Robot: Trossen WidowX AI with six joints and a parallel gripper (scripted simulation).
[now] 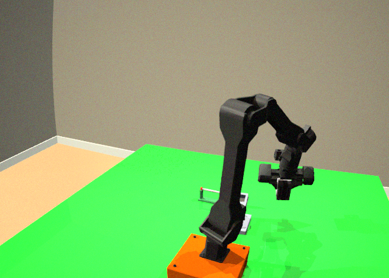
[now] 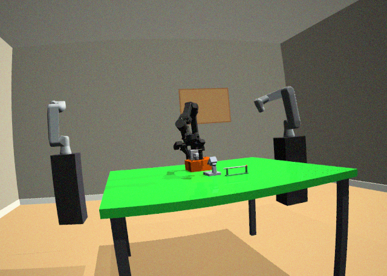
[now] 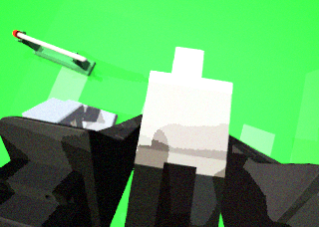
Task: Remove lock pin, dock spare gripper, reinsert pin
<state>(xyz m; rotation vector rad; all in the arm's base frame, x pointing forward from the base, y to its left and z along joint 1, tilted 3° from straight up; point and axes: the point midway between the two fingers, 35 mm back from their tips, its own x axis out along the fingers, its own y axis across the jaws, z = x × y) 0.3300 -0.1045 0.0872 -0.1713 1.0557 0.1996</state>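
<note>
My gripper tip is 4 cm short of the pin cradle, 25 cm to the right of it and 10 cm above it. The rest, counted from my gripper tip: socket (6 cm behind, 13 cm to the left, 7 cm below); then spare gripper (1 cm above).
</note>
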